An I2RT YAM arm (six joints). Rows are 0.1 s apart.
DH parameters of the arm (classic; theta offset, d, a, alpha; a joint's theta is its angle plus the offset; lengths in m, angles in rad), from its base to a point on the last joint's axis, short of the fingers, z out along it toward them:
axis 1: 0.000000 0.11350 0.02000 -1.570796
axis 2: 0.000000 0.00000 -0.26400 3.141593
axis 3: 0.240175 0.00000 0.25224 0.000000
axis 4: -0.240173 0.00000 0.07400 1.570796
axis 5: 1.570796 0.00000 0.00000 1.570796
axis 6: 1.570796 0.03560 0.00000 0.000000
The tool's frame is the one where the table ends.
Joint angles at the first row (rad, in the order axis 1, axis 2, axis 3, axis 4, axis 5, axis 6):
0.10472 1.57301 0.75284 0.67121 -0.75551 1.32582
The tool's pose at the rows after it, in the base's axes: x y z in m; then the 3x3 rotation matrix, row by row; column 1 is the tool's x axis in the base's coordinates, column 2 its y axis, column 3 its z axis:
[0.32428 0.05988 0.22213], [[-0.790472 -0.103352 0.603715], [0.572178 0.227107 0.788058], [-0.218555 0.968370 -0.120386]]
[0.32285 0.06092 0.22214], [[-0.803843 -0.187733 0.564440], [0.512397 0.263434 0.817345], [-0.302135 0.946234 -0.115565]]
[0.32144 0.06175 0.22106], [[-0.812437 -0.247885 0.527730], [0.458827 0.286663 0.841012], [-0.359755 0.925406 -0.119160]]
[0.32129 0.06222 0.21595], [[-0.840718 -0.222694 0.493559], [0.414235 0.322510 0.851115], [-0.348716 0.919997 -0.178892]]
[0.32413 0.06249 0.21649], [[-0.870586 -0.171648 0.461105], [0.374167 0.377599 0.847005], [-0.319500 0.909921 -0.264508]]
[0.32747 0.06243 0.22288], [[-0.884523 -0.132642 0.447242], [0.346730 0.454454 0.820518], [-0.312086 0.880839 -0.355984]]
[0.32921 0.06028 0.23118], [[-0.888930 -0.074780 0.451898], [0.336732 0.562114 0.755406], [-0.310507 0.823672 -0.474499]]
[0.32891 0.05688 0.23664], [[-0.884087 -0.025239 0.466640], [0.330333 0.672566 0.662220], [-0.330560 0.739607 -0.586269]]
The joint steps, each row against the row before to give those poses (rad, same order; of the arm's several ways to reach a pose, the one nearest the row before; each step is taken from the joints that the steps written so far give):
0.00000 0.00002 0.00002 -0.02555 -0.04920 -0.10338
0.00001 -0.00002 0.00000 -0.00232 -0.04921 -0.09460
-0.00001 0.00000 0.00075 -0.01601 -0.04273 -0.07859
-0.00001 -0.00001 0.02212 -0.12933 -0.02213 -0.08126
-0.00001 0.00002 0.06409 -0.21514 0.00113 -0.10148
0.00153 0.00001 0.08203 -0.22164 0.04120 -0.11139
0.00000 -0.00001 0.08810 -0.22888 0.09651 -0.10720
0.00001 -0.00002 0.06105 -0.16214 0.12514 -0.08658

